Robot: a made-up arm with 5 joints. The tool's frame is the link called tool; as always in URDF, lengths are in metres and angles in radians.
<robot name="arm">
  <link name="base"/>
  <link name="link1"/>
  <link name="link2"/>
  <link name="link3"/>
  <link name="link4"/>
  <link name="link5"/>
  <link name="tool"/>
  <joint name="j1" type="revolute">
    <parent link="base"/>
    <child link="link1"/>
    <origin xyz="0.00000 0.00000 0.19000" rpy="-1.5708 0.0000 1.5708"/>
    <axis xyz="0 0 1"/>
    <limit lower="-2.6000" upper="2.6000" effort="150" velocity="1.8"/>
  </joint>
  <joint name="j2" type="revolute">
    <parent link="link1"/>
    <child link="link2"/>
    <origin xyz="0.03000 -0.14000 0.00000" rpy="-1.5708 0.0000 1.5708"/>
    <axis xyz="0 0 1"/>
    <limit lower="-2.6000" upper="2.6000" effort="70" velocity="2.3"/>
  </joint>
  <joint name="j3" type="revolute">
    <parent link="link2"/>
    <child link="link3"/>
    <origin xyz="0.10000 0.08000 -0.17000" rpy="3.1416 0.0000 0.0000"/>
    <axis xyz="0 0 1"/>
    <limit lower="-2.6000" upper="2.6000" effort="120" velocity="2"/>
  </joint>
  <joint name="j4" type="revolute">
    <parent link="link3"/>
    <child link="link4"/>
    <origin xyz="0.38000 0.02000 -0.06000" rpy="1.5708 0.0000 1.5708"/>
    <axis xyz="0 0 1"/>
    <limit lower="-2.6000" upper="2.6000" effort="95" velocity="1.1"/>
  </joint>
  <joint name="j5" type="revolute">
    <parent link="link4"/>
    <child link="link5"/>
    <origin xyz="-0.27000 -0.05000 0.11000" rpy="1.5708 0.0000 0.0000"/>
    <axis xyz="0 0 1"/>
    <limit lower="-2.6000" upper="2.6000" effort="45" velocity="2.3"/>
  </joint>
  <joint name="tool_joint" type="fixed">
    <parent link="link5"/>
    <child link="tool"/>
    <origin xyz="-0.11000 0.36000 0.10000" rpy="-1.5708 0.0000 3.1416"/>
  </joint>
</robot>
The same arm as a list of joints. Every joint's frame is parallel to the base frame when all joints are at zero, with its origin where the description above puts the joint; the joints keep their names.
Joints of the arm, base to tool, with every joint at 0 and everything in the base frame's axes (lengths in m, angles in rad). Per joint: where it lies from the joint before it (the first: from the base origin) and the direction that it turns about. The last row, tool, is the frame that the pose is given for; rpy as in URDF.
j1: origin 0 0 0.19 axis -1 0 0
j2: origin 0 0.03 0.14 axis 0 -1 0
j3: origin 0.08 0.17 -0.1 axis 0 1 0
j4: origin -0.02 -0.06 -0.38 axis 0 0 -1
j5: origin 0.27 -0.05 -0.11 axis 0 -1 0
tool: origin 0.11 -0.1 -0.36 rpy 0 0 0
Joint limits (rad, base to tool): -2.6..2.6 -2.6..2.6 -2.6..2.6 -2.6..2.6 -2.6..2.6

